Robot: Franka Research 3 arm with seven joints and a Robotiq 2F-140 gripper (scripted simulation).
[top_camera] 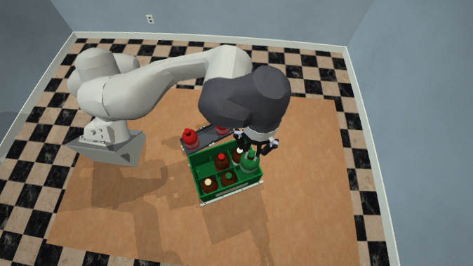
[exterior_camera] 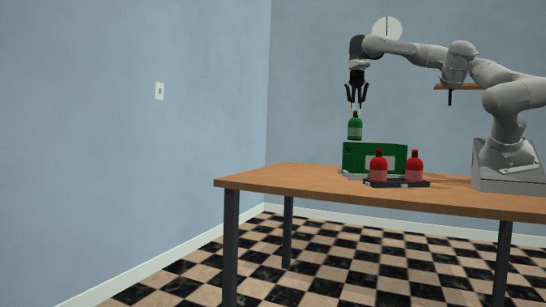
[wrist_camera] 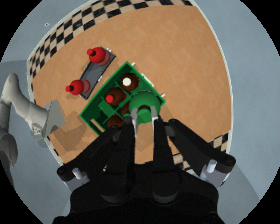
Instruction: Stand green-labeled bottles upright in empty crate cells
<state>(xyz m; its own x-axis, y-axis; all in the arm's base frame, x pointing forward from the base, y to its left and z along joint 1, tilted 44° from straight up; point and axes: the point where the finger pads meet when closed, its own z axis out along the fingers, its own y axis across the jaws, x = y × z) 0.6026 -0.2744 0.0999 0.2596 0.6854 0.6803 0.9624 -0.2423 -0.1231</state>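
My gripper is now 9 cm above the green-labeled bottle. Also, from my hand: green crate 10 cm behind, 1 cm to the left, 27 cm below; then dark tray 20 cm behind, 21 cm to the left, 34 cm below.
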